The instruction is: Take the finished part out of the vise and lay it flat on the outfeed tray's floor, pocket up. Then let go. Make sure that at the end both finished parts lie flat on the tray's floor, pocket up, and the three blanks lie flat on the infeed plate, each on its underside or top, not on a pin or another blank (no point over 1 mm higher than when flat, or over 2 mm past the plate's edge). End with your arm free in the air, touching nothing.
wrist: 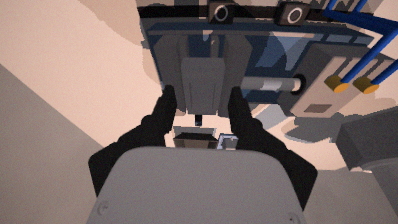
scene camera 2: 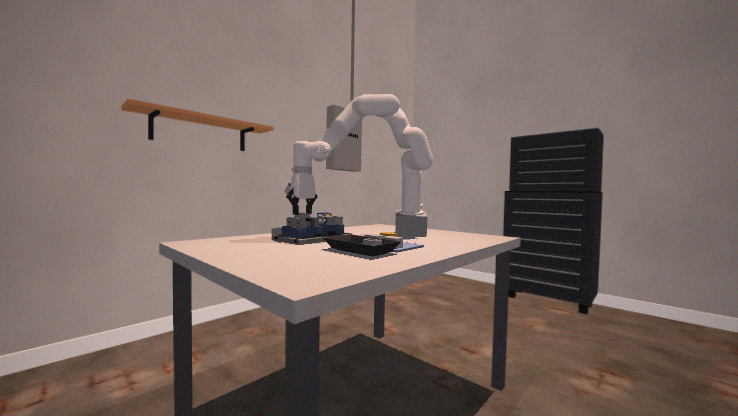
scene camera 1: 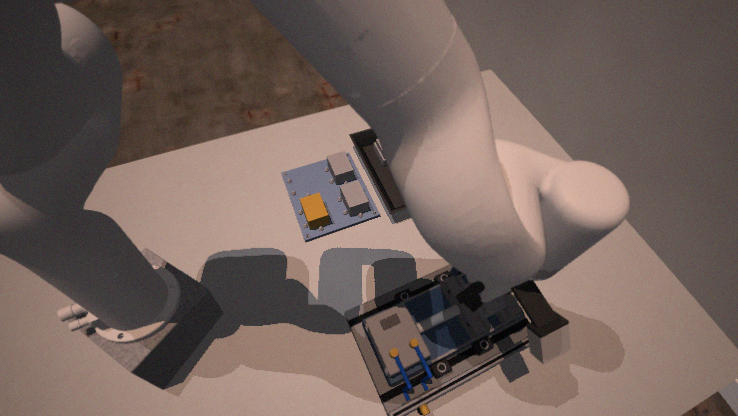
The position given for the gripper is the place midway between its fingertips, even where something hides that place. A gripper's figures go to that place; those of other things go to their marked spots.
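Scene:
Brass block (scene camera 1: pixel 315 211), 0.71 m from the lens. Gripper (scene camera 1: pixel 485 294), 0.60 m from the lens. The gripper is nearer to the lens than the brass block.

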